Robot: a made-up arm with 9 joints. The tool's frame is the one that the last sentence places.
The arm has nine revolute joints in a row. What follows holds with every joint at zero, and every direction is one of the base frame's. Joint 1 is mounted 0.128 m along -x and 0.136 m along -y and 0.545 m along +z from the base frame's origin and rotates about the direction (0.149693, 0.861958, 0.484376). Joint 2 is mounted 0.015 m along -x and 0.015 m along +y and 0.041 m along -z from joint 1 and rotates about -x. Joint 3 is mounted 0.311 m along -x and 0.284 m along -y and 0.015 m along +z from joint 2 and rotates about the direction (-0.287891, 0.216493, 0.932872). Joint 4 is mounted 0.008 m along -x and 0.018 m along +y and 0.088 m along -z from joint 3 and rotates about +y. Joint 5 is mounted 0.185 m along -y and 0.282 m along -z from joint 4 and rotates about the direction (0.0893, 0.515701, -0.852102). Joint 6 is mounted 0.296 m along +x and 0.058 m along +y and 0.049 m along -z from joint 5 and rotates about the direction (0.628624, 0.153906, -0.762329). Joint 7 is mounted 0.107 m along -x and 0.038 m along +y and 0.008 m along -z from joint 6 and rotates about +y. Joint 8 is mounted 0.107 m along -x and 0.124 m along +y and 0.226 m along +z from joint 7 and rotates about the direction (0.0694, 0.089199, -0.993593). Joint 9 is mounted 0.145 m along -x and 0.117 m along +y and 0.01 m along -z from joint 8 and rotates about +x. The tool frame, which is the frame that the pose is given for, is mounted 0.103 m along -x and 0.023 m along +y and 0.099 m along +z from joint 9; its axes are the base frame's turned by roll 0.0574, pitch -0.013 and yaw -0.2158 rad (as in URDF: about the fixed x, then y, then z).
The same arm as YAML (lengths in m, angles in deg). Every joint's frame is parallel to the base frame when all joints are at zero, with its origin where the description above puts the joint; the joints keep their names.
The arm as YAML. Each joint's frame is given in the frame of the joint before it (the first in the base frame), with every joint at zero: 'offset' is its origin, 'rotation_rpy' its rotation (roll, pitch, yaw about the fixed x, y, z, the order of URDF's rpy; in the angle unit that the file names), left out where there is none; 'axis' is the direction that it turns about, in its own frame. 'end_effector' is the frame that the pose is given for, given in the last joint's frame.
length_unit: m
angle_unit: deg
chain:
  - id: joint 1
    offset: [-0.128, -0.136, 0.545]
    axis: [0.149693, 0.861958, 0.484376]
  - id: joint 2
    offset: [-0.015, 0.015, -0.041]
    axis: [-1.0, 0.0, 0.0]
  - id: joint 3
    offset: [-0.311, -0.284, 0.015]
    axis: [-0.287891, 0.216493, 0.932872]
  - id: joint 4
    offset: [-0.008, 0.018, -0.088]
    axis: [0.0, 1.0, 0.0]
  - id: joint 5
    offset: [0.0, -0.185, -0.282]
    axis: [0.0893, 0.515701, -0.852102]
  - id: joint 6
    offset: [0.296, 0.058, -0.049]
    axis: [0.628624, 0.153906, -0.762329]
  - id: joint 7
    offset: [-0.107, 0.038, -0.008]
    axis: [0.0, 1.0, 0.0]
  - id: joint 8
    offset: [-0.107, 0.124, 0.226]
    axis: [0.0694, 0.089199, -0.993593]
  - id: joint 9
    offset: [-0.145, 0.117, -0.01]
    axis: [1.0, 0.0, 0.0]
end_effector:
  offset: [-0.103, 0.023, 0.099]
  rotation_rpy: [3.29, -0.74, -12.36]

